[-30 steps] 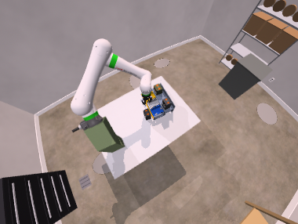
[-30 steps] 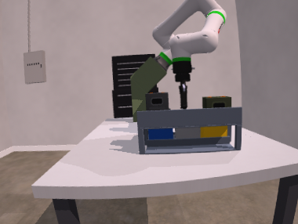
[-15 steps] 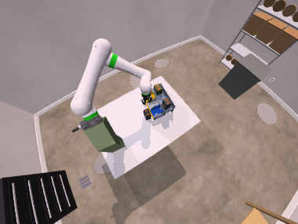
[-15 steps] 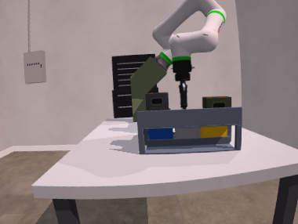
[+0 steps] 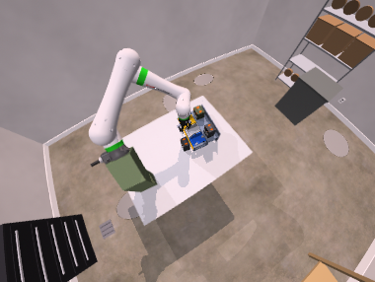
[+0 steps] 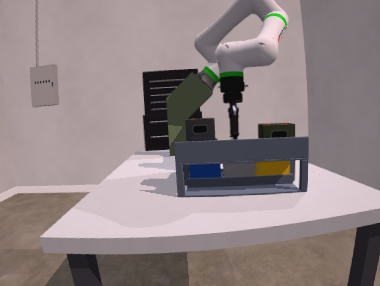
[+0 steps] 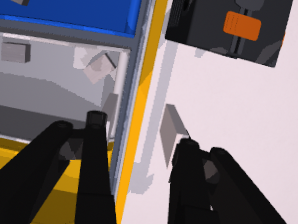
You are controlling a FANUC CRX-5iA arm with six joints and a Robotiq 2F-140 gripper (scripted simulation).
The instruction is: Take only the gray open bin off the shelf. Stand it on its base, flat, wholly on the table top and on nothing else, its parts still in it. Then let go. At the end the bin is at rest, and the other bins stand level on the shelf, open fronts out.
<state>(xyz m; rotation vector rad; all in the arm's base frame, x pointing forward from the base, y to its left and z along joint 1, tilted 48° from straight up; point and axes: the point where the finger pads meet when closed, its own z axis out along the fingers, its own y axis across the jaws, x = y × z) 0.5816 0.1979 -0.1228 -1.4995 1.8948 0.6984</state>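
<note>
The thin yellow strip is 50 mm below my hand. Also, from my hand: gray open bin: 100 mm ahead, 20 mm to the right, 70 mm below; then dark box: 70 mm behind, 100 mm to the right, 40 mm below; then blue bin: 80 mm ahead, 130 mm to the right, 70 mm below.
</note>
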